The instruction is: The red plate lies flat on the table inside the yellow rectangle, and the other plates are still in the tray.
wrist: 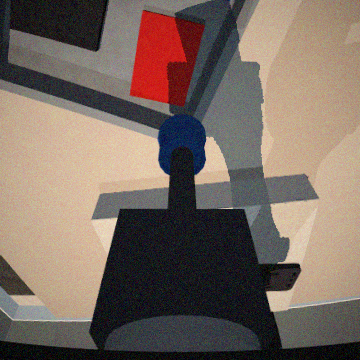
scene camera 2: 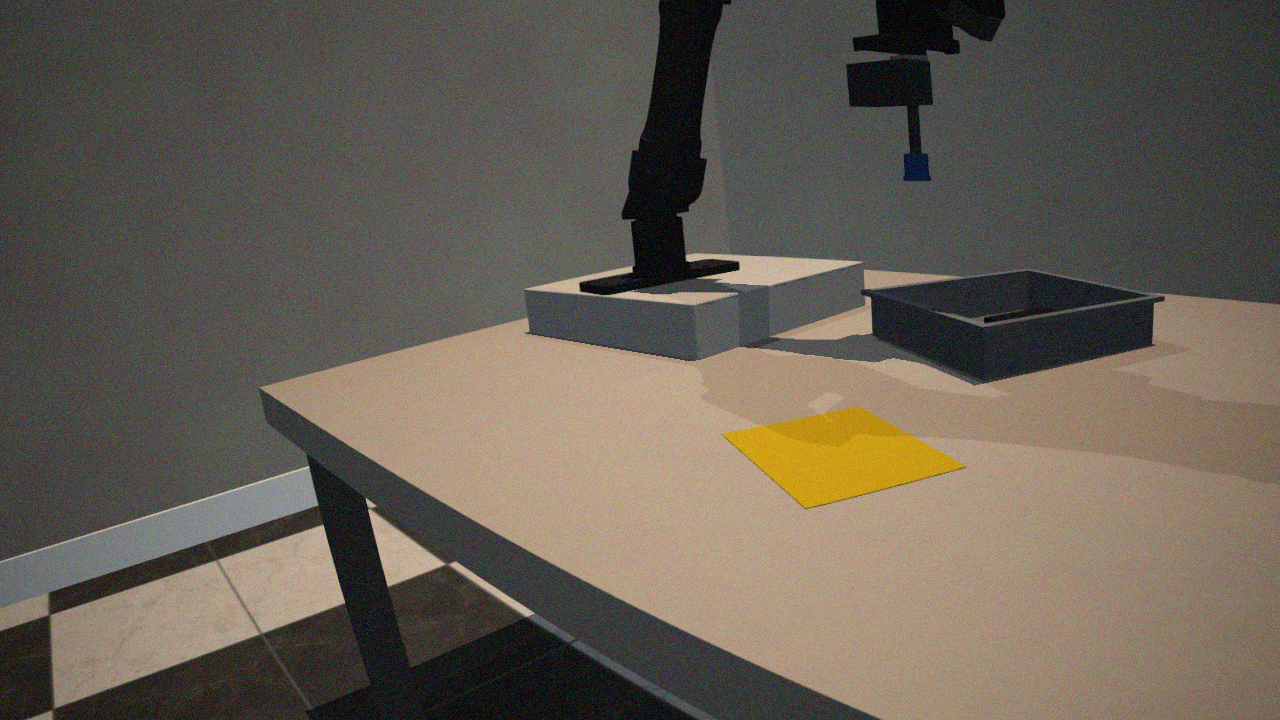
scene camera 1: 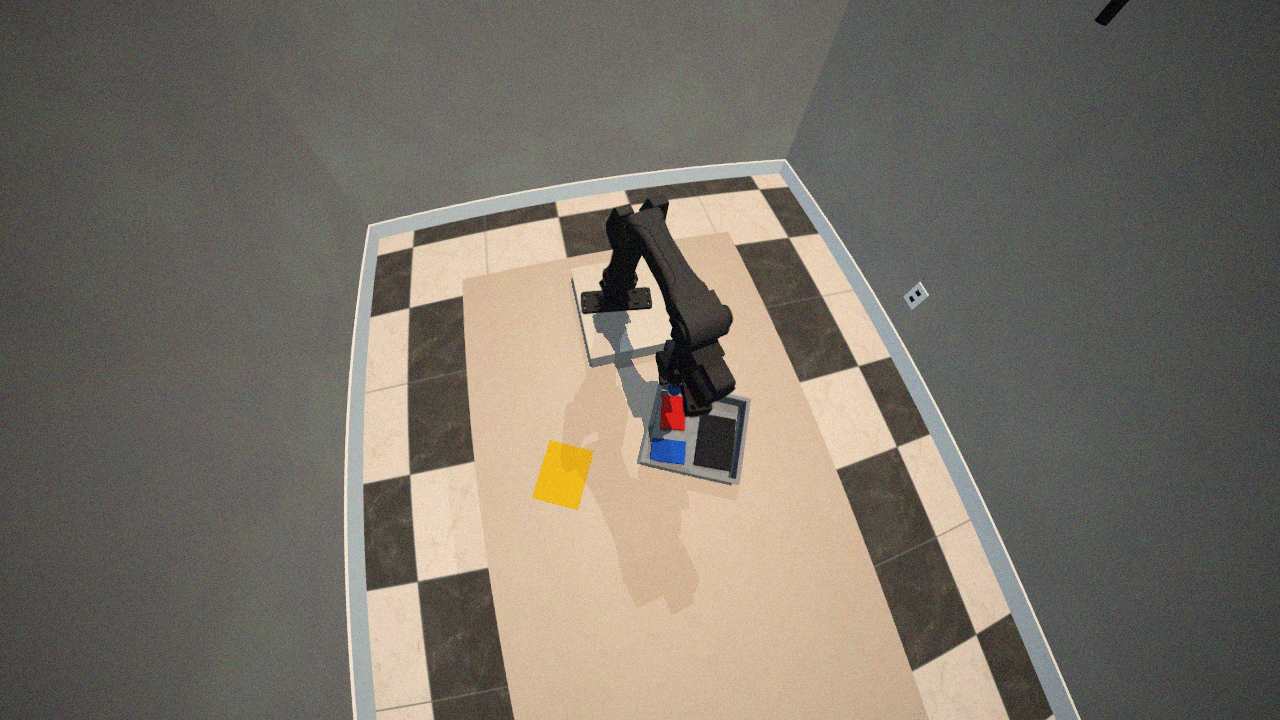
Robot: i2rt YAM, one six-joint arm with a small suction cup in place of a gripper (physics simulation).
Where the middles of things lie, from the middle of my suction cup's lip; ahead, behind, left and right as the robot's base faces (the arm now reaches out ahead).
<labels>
The red plate [scene camera 1: 672, 416] is 10 mm ahead of my suction cup, 20 mm to the left of it and 170 mm below it. From my suction cup the other things lie so: grey tray [scene camera 1: 731, 406] 70 mm ahead, 70 mm to the left, 150 mm below; black plate [scene camera 1: 715, 441] 100 mm ahead, 120 mm to the left, 170 mm below; blue plate [scene camera 1: 662, 450] 110 mm ahead, 10 mm to the right, 170 mm below.
</labels>
